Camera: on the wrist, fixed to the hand. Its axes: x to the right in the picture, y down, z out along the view.
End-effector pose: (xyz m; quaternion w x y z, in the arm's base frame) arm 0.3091 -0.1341 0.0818 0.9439 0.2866 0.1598 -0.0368
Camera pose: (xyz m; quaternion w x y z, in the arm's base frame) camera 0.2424 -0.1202 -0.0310 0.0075 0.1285 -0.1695 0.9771
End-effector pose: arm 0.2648 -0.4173 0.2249 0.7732 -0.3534 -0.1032 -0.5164
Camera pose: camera 0.1781 -0.4860 0.1532 0.4992 -0.0556 0.4639 0.7297
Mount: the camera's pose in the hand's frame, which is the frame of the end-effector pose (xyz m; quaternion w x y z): -0.0264 -0.0589 -0.1149 0.0191 0.0308 -0.1236 -0.9917
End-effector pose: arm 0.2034 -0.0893 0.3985 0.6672 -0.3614 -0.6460 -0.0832
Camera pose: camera 0.2575 -0.2092 0.4072 0.1385 -0.6440 0.4558 0.5987
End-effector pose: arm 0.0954 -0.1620 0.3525 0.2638 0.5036 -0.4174 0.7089
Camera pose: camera 0.0948 -0.0321 0.3305 0.6409 0.5193 0.4807 -0.2975
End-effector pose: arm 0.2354 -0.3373 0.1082 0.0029 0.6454 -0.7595 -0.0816
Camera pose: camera 0.3101 -0.3343 0.2167 0.1946 -0.7555 -0.6226 0.0608
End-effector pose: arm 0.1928 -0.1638 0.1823 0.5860 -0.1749 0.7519 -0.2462
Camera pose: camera 0.0868 -0.1784 0.2592 0.1346 0.7614 0.2391 0.5874
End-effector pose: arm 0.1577 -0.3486 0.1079 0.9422 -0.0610 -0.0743 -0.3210
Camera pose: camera 0.1125 -0.3979 -0.0056 0.3076 -0.0619 0.1882 0.9306
